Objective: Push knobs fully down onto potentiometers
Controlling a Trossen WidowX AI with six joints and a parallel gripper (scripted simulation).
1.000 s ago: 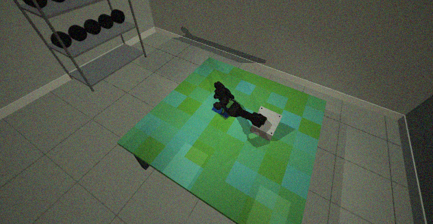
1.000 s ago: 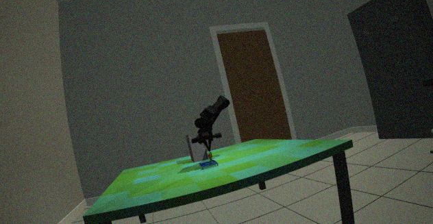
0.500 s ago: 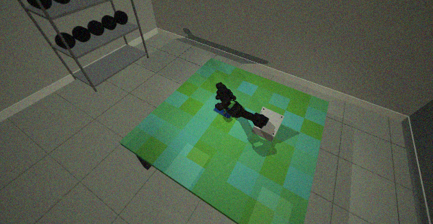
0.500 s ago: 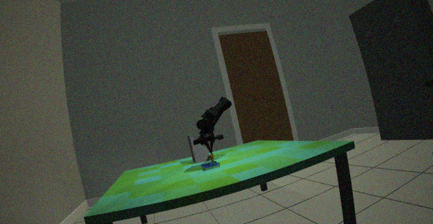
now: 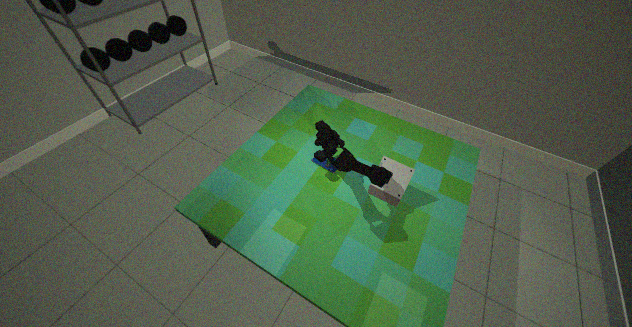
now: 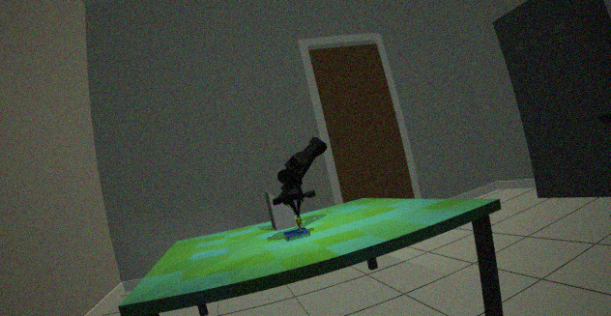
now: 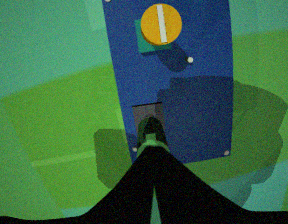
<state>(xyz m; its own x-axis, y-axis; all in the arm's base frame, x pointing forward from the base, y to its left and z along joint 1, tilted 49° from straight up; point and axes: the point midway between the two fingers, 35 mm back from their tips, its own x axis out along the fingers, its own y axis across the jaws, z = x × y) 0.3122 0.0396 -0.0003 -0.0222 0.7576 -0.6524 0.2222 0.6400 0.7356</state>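
Now: the orange knob 6 cm ahead of my gripper tip, 1 cm to the right of it and 1 cm below it.
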